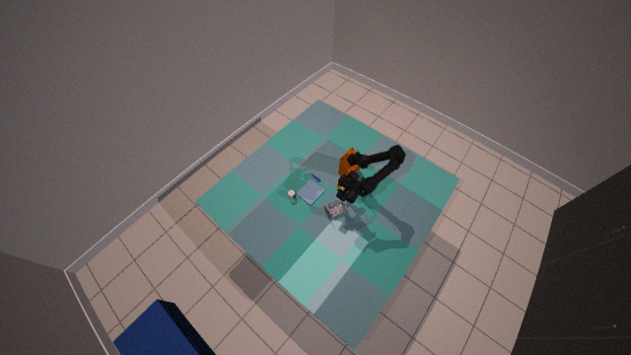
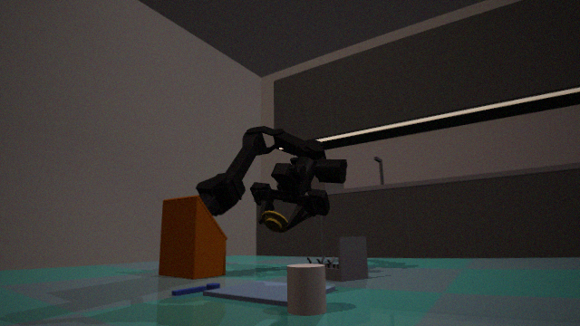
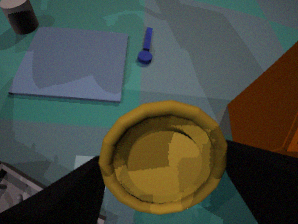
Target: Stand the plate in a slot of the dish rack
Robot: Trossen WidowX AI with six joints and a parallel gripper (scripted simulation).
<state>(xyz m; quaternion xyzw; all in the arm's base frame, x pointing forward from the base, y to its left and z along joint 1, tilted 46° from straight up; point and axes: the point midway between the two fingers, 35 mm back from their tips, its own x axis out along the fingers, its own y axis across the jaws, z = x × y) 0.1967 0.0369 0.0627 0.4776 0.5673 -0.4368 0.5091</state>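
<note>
Right now the grey dish rack is 110 mm ahead of my gripper tip, 60 mm to the left of it and 80 mm below it. The rest, counted from my gripper tip: yellow plate (10 mm above); beige cup (210 mm ahead, 230 mm to the right, 80 mm below).
</note>
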